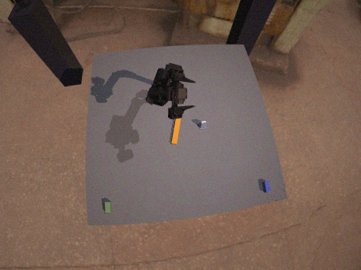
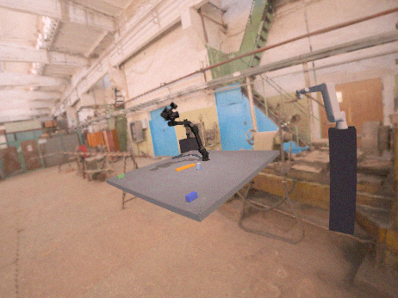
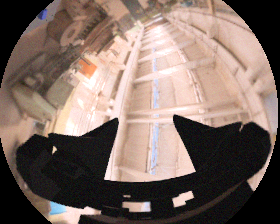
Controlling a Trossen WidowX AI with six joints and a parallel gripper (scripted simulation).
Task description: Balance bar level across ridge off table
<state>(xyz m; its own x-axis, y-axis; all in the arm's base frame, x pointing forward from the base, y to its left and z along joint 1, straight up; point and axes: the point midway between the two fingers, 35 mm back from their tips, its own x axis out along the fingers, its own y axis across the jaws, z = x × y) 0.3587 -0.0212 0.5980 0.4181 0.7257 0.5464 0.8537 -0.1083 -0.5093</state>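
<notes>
Now: the bar 90 mm behind my gripper tip, 30 mm to the right of it and 610 mm below it. From my gripper tip the other things lie so: green block 370 mm ahead, 500 mm to the right, 600 mm below; then blue block 370 mm ahead, 500 mm to the left, 600 mm below.
</notes>
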